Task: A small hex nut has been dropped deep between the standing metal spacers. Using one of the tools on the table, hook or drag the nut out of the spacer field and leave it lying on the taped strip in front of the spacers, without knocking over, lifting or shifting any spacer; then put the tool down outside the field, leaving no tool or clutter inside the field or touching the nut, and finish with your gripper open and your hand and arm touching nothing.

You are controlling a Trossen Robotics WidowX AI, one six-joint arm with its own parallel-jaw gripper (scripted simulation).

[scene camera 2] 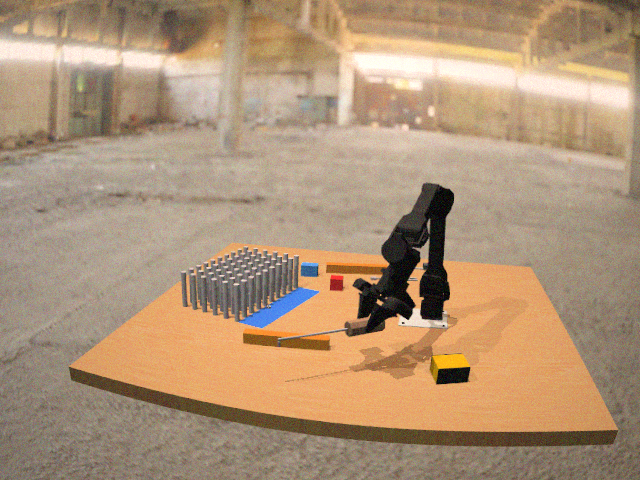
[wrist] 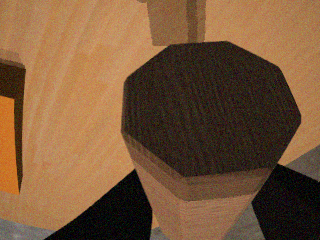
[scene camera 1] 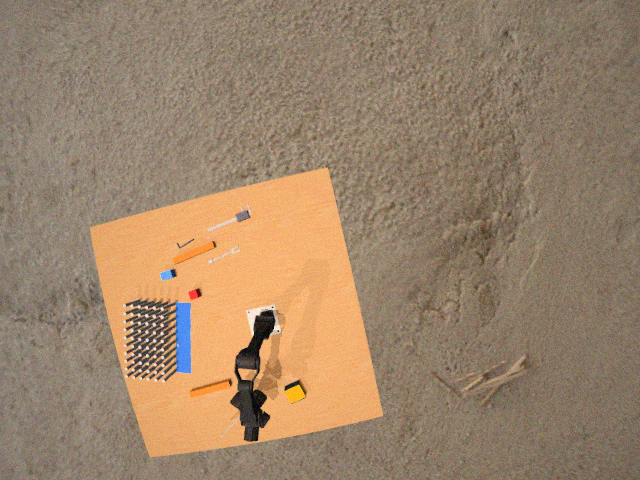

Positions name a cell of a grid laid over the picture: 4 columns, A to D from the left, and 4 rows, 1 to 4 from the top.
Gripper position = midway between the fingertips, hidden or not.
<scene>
In view: my gripper (scene camera 2: C3), an orange bar (scene camera 2: B3) and a blue taped strip (scene camera 2: B3).
My gripper also shows in the wrist view (wrist: C3). The blue taped strip is seen too in scene camera 1 (scene camera 1: B3).
</scene>
